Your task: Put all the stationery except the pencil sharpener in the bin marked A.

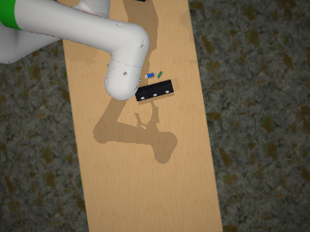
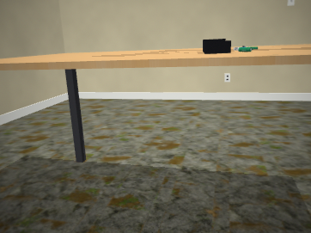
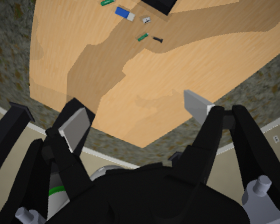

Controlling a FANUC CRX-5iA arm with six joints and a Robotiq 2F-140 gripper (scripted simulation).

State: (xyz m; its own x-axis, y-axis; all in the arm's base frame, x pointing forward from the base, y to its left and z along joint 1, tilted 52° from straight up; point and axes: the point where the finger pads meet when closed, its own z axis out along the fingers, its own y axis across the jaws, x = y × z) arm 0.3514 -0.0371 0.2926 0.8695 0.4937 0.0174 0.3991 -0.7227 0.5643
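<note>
The black bin lies 360 mm below my hand, 150 mm ahead of it and 70 mm to the left of it. Also, from my hand: small dark item (380 mm below, 50 mm to the right, 10 mm behind); grey-white pencil sharpener (380 mm below, 40 mm ahead, 10 mm to the left); blue eraser (380 mm below, 90 mm to the left, 40 mm ahead).
</note>
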